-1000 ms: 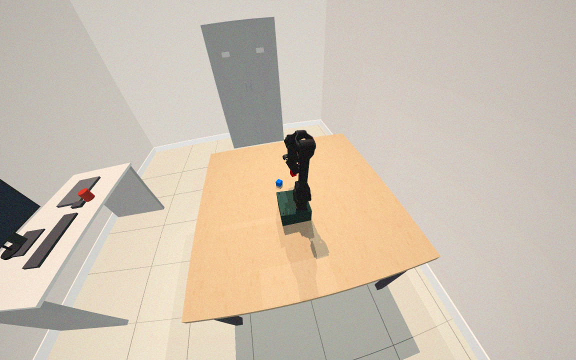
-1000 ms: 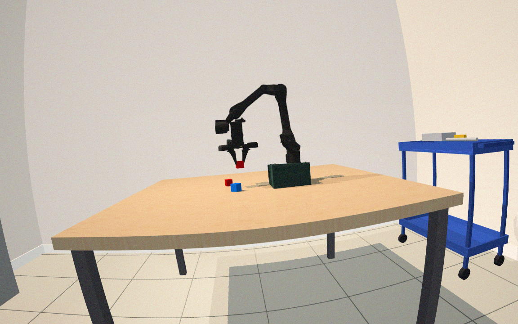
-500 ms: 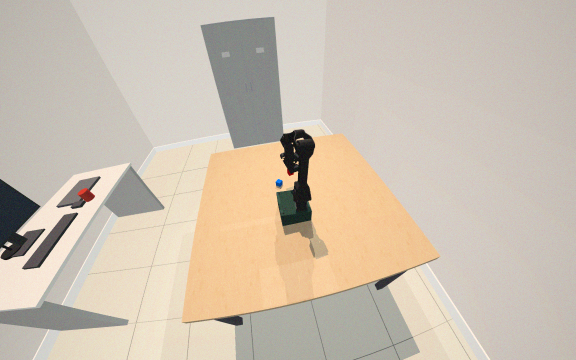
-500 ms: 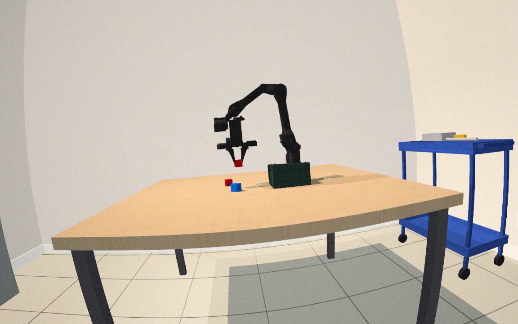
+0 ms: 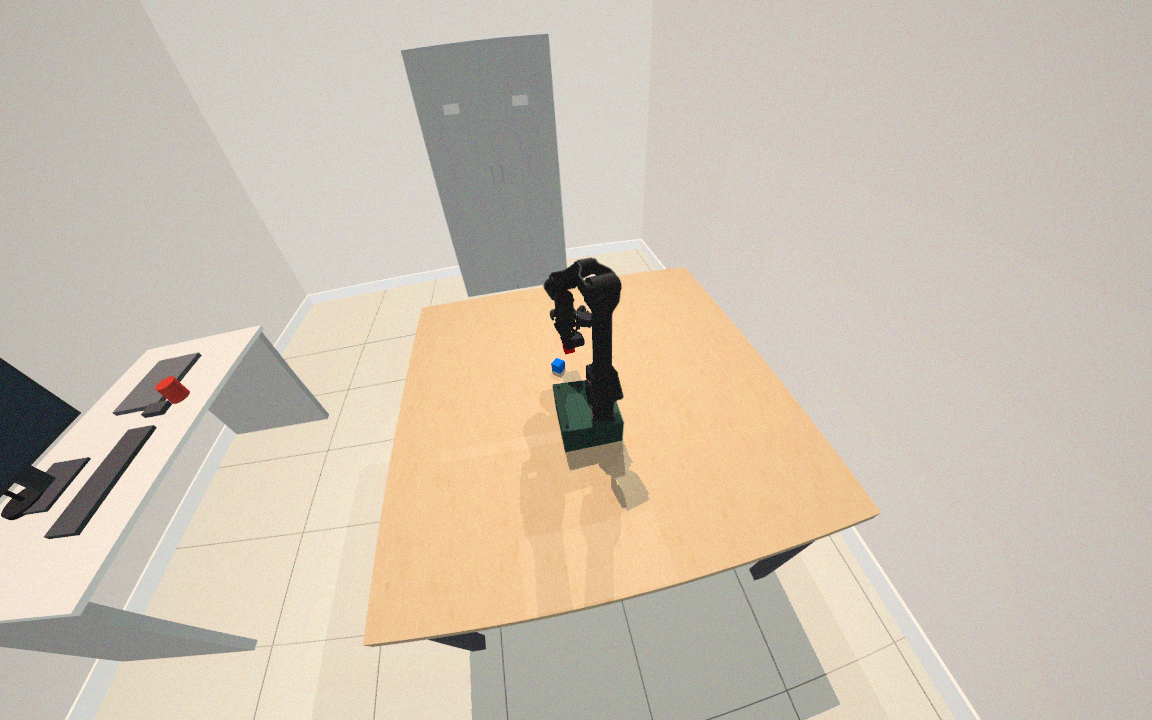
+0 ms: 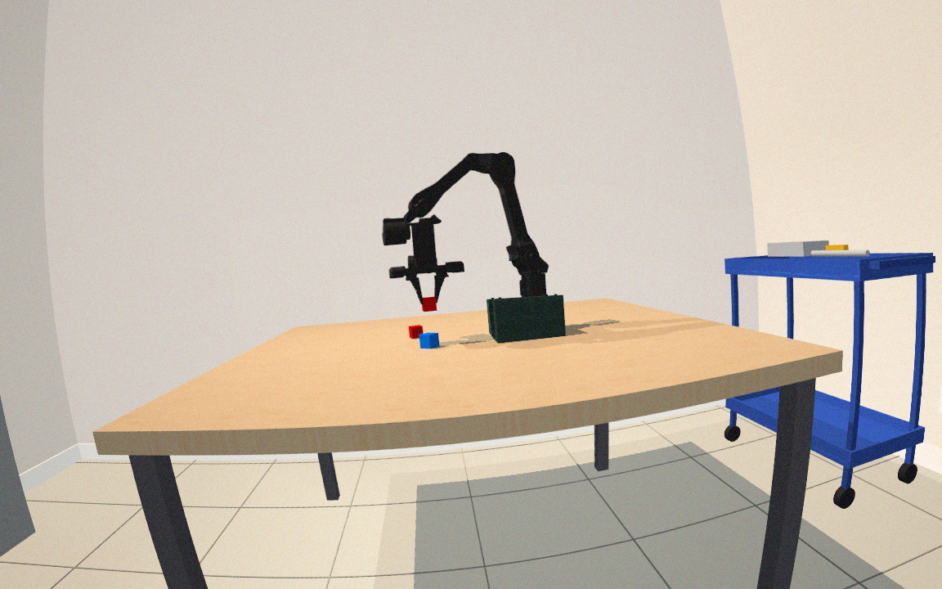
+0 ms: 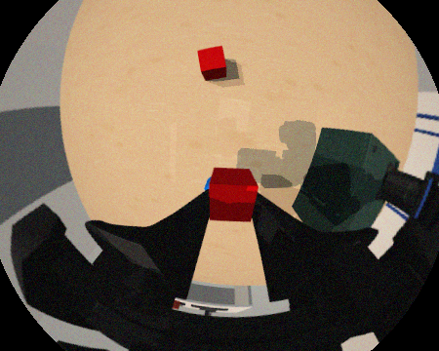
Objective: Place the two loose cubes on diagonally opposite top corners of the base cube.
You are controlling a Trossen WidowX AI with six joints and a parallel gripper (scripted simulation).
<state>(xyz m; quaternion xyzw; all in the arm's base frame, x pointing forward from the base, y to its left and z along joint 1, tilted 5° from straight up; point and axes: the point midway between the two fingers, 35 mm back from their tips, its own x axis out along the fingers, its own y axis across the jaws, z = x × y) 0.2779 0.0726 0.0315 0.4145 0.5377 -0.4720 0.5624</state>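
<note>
My gripper tip is now 40 mm to the right of the blue cube and 90 mm above it.
</note>
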